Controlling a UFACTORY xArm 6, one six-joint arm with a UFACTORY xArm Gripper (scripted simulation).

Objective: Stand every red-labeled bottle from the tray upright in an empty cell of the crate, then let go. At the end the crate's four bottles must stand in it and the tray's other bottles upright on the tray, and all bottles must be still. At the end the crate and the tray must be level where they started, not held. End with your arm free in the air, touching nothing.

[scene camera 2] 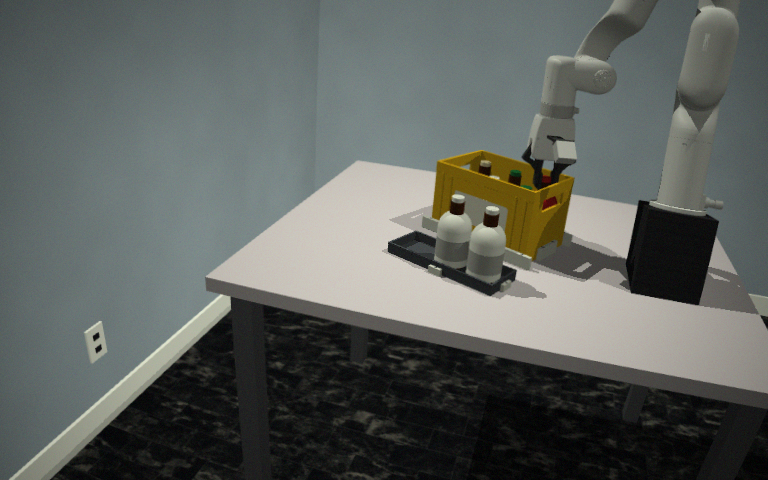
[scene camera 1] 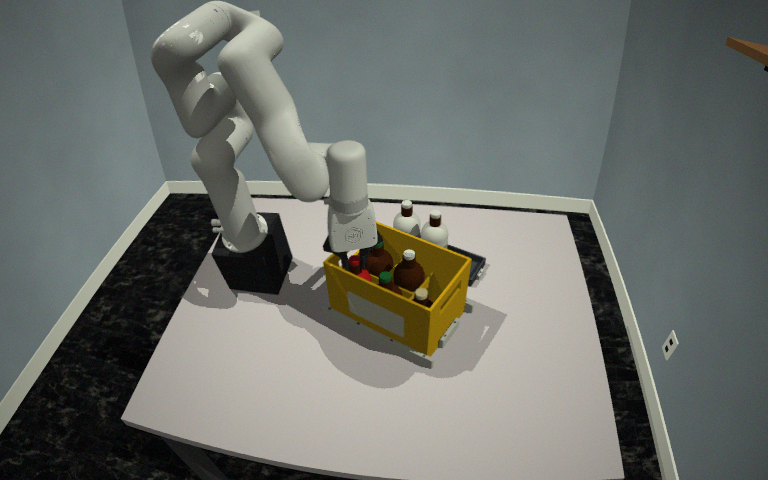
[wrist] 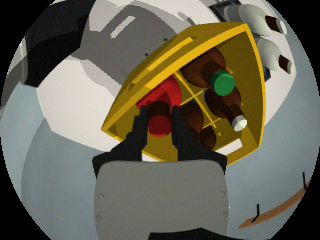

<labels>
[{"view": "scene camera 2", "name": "my gripper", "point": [544,187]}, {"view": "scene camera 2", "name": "crate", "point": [527,227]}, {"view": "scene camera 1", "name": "my gripper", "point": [355,267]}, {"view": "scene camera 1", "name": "crate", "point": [412,324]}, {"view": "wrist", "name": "my gripper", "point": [159,113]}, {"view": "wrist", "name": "red-labeled bottle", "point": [160,99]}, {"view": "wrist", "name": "crate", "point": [238,47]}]
</labels>
